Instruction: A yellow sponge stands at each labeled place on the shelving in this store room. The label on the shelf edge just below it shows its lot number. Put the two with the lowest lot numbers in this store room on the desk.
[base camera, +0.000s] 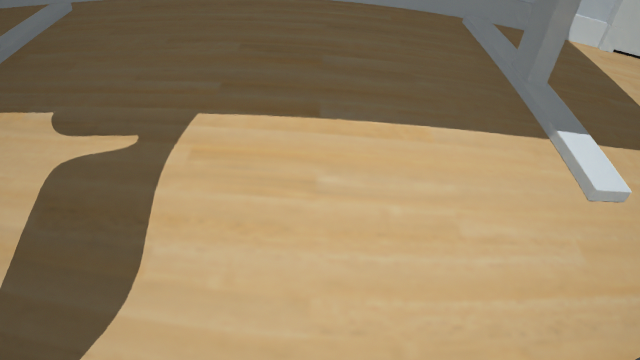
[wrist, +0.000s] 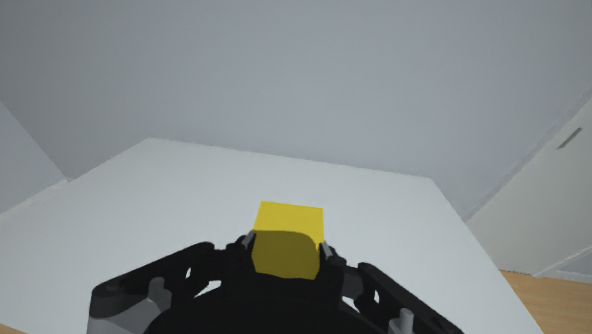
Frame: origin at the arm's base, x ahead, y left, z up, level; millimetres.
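Seen in the pictures: gripper, fingertip midpoint: (wrist: 286, 245).
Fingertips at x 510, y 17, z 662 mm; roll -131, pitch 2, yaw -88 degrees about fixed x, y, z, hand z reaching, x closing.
Observation:
A point is followed by its place in that frame.
A yellow sponge (wrist: 288, 240) @[x 506, y 15, z 678 mm] is between the two fingertips of my gripper (wrist: 286, 245) @[x 510, y 17, z 662 mm] in the wrist view, and the gripper is shut on it. The lower half of the sponge is in shade. The white desk top (wrist: 200, 195) @[x 837, y 371, z 323 mm] spreads out behind and below the sponge. From this view I cannot tell whether the sponge touches the desk top. In the base camera view the desk shows by its grey-white legs, with the right foot (base camera: 595, 165) partly in sunlight. The shelving and its labels do not show in these views.
A grey wall (wrist: 300, 75) @[x 1211, y 65, z 700 mm] stands behind the desk's far edge. A pale door (wrist: 545, 200) @[x 1115, y -1268, z 300 mm] with a handle is at the right in the wrist view. Wooden floor (base camera: 350, 225) @[x 376, y -63, z -396 mm] lies in front of the desk's feet, with the arm's shadow at the left.

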